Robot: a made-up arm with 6 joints. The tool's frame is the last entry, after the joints. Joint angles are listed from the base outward. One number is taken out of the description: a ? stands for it. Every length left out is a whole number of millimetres.
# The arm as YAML. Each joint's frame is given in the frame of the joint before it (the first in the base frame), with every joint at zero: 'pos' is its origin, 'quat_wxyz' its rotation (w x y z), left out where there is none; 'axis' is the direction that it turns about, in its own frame. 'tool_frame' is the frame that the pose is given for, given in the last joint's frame.
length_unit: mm
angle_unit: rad
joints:
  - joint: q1
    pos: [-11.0, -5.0, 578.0]
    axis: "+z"
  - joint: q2
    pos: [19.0, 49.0, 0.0]
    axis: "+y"
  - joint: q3
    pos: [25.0, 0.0, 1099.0]
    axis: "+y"
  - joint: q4
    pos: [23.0, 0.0, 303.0]
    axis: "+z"
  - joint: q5
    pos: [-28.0, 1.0, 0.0]
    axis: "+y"
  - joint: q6
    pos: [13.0, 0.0, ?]
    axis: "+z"
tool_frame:
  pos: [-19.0, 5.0, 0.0]
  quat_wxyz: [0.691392, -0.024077, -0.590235, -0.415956]
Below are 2 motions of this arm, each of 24 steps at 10 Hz.
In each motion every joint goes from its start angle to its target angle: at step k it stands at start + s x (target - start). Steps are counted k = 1, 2, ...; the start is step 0. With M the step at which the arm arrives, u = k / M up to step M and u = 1 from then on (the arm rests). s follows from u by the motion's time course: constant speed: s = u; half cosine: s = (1 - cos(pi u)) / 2; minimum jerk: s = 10 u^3 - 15 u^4 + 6 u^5.
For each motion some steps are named. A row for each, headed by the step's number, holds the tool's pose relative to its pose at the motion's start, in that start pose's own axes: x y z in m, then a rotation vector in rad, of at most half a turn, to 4 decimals.
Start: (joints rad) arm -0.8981 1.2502 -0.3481 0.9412 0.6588 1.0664
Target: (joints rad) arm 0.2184 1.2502 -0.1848 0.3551 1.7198 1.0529
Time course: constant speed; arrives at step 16
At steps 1, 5, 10, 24:
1: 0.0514 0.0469 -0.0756 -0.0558 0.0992 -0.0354
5: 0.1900 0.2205 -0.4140 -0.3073 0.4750 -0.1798
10: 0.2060 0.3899 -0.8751 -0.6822 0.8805 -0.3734
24: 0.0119 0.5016 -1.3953 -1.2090 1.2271 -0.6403

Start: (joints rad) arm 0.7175 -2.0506 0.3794 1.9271 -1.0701 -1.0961
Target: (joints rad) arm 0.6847 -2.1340 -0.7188 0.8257 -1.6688 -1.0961
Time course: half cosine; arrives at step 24
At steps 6, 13, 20, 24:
6: -0.0491 -0.0340 0.0737 0.1822 -0.1413 -0.0324
13: -0.1830 -0.2120 0.2233 0.8274 -0.4001 -0.1979
20: -0.2661 -0.4156 0.2475 1.4852 -0.4125 -0.4143
24: -0.2765 -0.4513 0.2408 1.6082 -0.3906 -0.4600

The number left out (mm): 116.0
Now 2 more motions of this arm.
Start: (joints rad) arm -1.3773 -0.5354 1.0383 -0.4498 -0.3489 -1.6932
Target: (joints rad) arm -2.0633 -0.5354 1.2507 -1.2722 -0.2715 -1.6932
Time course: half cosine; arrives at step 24
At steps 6, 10, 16, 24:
6: -0.0005 -0.0218 0.0390 -0.1414 -0.1613 -0.0430
10: -0.0090 -0.0458 0.0988 -0.3523 -0.4131 -0.1016
16: -0.0414 -0.0632 0.1918 -0.6903 -0.8533 -0.1807
24: -0.0718 -0.0620 0.2426 -0.8961 -1.1537 -0.2192

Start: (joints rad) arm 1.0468 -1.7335 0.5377 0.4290 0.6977 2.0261
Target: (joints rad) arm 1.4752 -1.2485 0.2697 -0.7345 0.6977 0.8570
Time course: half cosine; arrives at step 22
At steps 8, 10, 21, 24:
8: 0.0294 -0.0327 0.2572 -0.2434 -0.4351 -0.2544
10: 0.0436 -0.0630 0.3712 -0.3529 -0.6110 -0.4147
21: 0.1251 -0.2788 0.7809 -0.8194 -1.0624 -1.2975
24: 0.1261 -0.2813 0.7840 -0.8239 -1.0639 -1.3066

